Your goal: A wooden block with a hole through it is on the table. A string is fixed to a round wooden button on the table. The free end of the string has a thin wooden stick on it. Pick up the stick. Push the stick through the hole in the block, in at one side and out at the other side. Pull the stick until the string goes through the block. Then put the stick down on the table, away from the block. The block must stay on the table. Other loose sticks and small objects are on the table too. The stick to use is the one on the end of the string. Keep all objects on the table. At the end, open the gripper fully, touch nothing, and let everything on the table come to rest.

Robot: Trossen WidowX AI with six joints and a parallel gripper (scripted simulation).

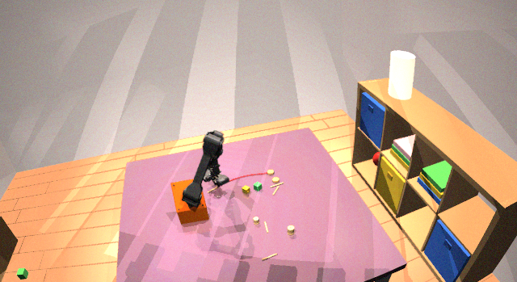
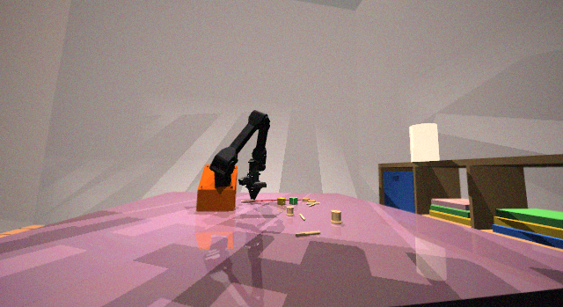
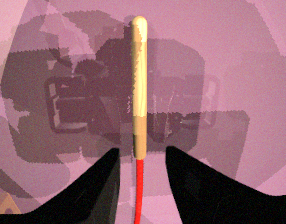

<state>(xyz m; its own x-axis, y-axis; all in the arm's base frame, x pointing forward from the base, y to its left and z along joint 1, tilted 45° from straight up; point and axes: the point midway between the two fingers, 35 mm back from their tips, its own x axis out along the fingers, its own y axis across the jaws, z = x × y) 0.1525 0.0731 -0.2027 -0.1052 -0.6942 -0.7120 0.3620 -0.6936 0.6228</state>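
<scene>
The thin wooden stick lies 2 cm behind my gripper tip, 1 cm to the right of it and 1 cm below it. Also, from my gripper tip: green cube 20 cm ahead, 10 cm to the right, 1 cm above; yellow wooden block 14 cm ahead, 10 cm to the right, 1 cm above; round wooden button 32 cm ahead.
</scene>
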